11 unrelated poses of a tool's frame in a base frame.
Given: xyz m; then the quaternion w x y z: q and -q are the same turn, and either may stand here.
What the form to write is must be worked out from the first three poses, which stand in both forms.
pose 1, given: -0.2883 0.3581 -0.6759 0.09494 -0.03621 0.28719 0.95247
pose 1, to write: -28.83 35.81 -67.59 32.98 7.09 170.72
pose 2, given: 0.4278 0.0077 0.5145 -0.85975 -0.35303 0.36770 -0.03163
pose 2, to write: 42.78 0.77 51.45 50.55 -40.89 -15.75
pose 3, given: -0.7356 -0.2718 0.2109 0.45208 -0.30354 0.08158 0.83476
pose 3, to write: -73.56 -27.18 21.09 -9.78 35.49 119.99
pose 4, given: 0.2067 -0.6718 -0.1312 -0.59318 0.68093 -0.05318 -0.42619
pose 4, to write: 20.67 -67.18 -13.12 -84.98 40.05 34.47
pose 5, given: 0.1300 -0.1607 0.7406 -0.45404 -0.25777 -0.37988 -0.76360
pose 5, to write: 13.00 -16.07 74.06 54.61 -2.79 117.09
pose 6, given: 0.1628 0.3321 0.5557 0.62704 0.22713 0.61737 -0.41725
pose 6, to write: 16.28 33.21 55.57 -59.71 74.53 -114.46
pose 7, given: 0.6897 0.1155 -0.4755 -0.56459 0.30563 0.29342 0.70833
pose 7, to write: 68.97 11.55 -47.55 6.28 -49.84 -105.81
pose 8, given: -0.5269 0.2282 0.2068 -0.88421 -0.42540 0.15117 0.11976
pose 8, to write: -52.69 22.82 20.68 53.08 -9.52 -20.19
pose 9, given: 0.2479 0.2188 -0.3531 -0.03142 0.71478 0.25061 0.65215
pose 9, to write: 24.79 21.88 -35.31 117.60 -71.45 85.71
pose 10, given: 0.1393 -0.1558 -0.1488 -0.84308 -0.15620 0.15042 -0.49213
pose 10, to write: 13.93 -15.58 -14.88 7.25 -24.04 59.00
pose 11, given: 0.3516 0.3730 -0.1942 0.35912 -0.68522 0.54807 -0.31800
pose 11, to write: 35.16 37.30 -19.42 -122.70 -2.42 -78.63
